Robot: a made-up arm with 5 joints.
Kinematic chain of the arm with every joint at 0, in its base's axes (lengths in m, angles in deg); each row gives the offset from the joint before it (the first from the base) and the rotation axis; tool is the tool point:
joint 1: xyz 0 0 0.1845 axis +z
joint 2: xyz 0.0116 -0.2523 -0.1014 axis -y
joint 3: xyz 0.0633 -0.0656 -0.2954 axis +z
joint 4: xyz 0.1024 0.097 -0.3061 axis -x
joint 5: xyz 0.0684 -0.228 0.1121 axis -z
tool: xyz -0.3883 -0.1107 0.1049
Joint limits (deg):
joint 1: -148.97..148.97
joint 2: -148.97..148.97
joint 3: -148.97..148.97
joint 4: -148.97..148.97
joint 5: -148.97..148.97
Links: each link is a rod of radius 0.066 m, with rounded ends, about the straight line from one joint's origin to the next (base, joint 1, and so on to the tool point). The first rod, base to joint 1, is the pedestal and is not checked.
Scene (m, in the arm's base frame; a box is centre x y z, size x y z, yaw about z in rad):
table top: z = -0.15
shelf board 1: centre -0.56 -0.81 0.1 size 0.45 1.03 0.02 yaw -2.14
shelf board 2: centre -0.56 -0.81 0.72 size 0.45 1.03 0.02 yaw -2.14
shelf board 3: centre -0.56 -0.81 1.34 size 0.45 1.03 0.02 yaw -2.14
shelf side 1: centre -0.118 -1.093 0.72 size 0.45 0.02 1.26 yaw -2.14
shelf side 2: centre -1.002 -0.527 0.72 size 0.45 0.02 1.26 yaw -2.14
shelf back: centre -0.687 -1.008 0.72 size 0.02 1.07 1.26 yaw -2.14
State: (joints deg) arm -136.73 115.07 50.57 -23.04 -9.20
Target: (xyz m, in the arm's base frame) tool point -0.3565 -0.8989 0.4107
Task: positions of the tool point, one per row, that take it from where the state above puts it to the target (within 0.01 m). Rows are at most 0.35 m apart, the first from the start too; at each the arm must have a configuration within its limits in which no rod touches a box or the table.
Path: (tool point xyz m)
1: -0.7858 0.0943 0.5296
2: -0.7677 -0.0173 0.5416
3: -0.7349 -0.1196 0.5496
4: -0.7000 -0.4043 0.5466
5: -0.5703 -0.6777 0.5008
6: -0.3564 -0.8989 0.4107

